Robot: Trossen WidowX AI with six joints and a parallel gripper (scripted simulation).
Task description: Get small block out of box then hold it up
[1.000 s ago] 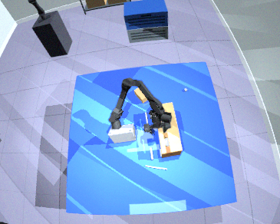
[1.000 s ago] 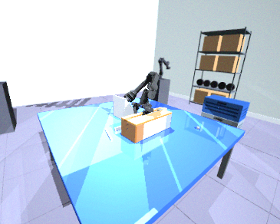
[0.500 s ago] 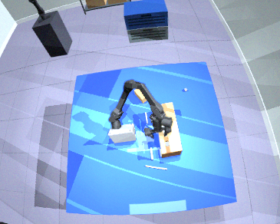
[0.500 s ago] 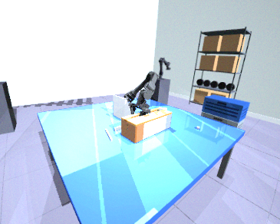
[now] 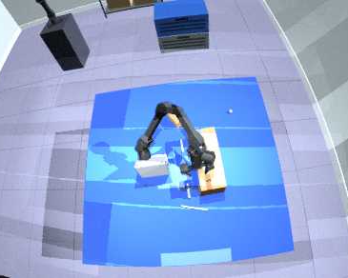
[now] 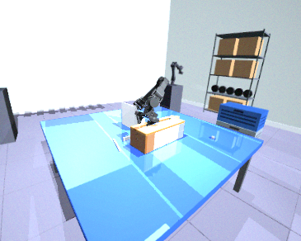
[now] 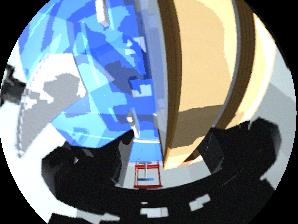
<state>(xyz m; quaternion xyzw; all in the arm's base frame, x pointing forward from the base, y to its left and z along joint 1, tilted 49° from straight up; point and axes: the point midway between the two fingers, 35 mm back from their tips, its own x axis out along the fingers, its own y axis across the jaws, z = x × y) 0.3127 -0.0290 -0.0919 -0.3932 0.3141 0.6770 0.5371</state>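
Right now my gripper tip is 180 mm to the left of the thin white stick, 80 mm above it and 20 mm past it. Round my gripper tip: orange carton 430 mm to the left, 140 mm behind, 60 mm below; tiny white block 480 mm to the left, 240 mm ahead, 80 mm below.
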